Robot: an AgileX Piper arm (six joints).
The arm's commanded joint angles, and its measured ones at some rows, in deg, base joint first. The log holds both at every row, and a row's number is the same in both.
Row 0, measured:
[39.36 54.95 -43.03 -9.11 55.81 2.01]
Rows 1 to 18, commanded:
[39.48 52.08 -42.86 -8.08 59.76 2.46]
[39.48 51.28 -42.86 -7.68 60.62 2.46]
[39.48 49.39 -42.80 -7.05 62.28 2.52]
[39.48 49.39 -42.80 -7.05 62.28 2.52]
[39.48 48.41 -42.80 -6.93 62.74 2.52]
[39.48 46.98 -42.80 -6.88 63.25 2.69]
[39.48 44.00 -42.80 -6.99 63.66 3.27]
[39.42 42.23 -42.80 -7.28 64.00 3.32]
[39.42 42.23 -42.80 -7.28 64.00 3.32]
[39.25 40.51 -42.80 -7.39 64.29 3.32]
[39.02 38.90 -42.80 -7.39 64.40 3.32]
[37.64 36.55 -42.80 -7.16 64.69 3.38]
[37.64 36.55 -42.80 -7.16 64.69 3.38]
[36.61 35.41 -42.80 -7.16 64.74 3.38]
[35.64 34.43 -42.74 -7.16 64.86 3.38]
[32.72 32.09 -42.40 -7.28 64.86 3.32]
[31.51 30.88 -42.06 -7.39 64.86 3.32]
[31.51 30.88 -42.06 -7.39 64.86 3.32]
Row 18, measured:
[34.84 33.86 -42.97 -7.22 64.46 3.04]
